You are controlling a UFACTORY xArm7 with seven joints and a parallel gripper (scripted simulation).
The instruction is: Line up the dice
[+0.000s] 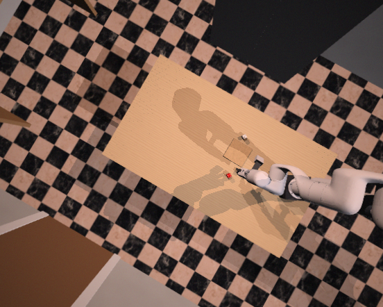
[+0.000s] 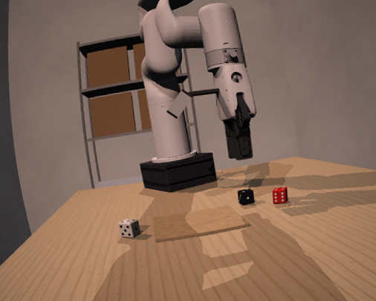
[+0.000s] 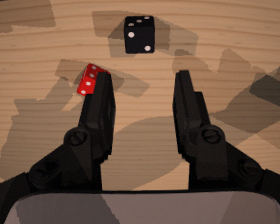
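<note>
Now: hand 9 cm above the black die. Round my hand: white die 7 cm ahead, 22 cm to the right, 9 cm below; thin mat 6 cm ahead, 11 cm to the right, 10 cm below; red die 6 cm ahead, 5 cm to the left, 9 cm below.
</note>
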